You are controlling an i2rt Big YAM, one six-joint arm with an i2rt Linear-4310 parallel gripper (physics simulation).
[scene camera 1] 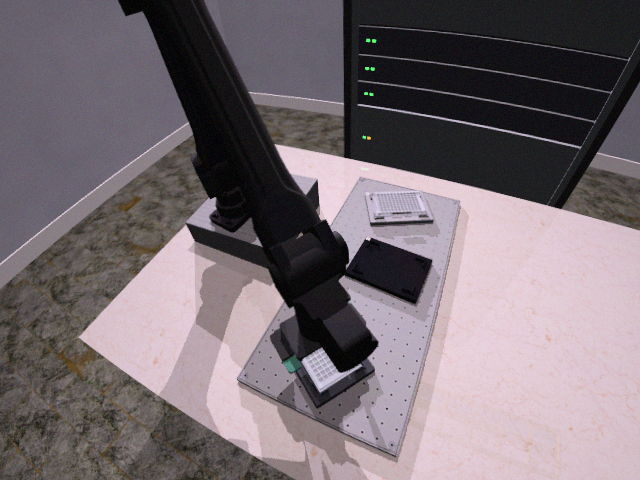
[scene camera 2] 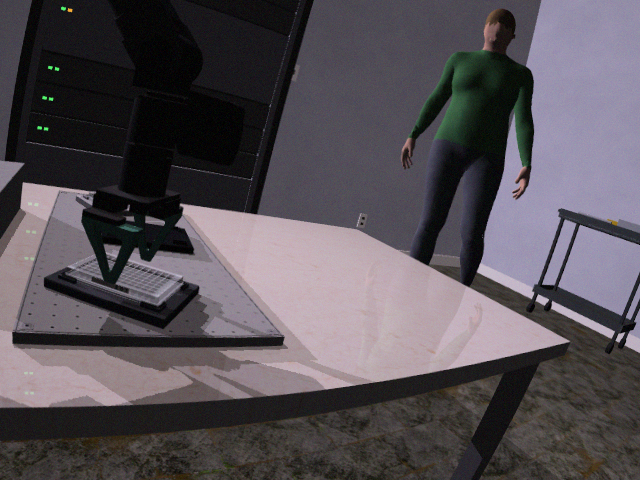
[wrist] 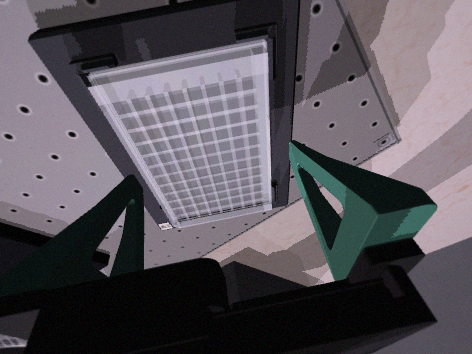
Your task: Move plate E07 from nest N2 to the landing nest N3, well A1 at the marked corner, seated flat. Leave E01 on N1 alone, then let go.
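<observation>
A clear gridded plate (scene camera 1: 321, 367) (scene camera 2: 149, 281) (wrist: 200, 145), apparently E07, lies on the near black nest (scene camera 1: 338, 387) (scene camera 2: 176, 303) (wrist: 190, 30). A small white corner label (wrist: 165, 226) shows on that nest in the wrist view. The middle black nest (scene camera 1: 390, 268) (scene camera 2: 178, 238) holds no plate; a white mark (scene camera 1: 368, 239) is at one corner. Another plate (scene camera 1: 398, 202), apparently E01, sits on the far light nest (scene camera 1: 378, 219). My gripper (scene camera 2: 128, 269) (wrist: 213, 164) is open and empty, its fingers on either side of the near plate's long edges. Their exact height is unclear; the arm hides the fingertips in scene camera 1.
All three nests stand on a perforated grey board (scene camera 1: 382, 413) (scene camera 2: 248, 322) on the table (scene camera 1: 516, 335) (scene camera 2: 336, 310). The arm's base block (scene camera 1: 222, 245) is beside the board. A dark rack (scene camera 1: 465, 124) stands behind the table. A person (scene camera 2: 478, 103) and a cart (scene camera 2: 584, 308) are beyond it.
</observation>
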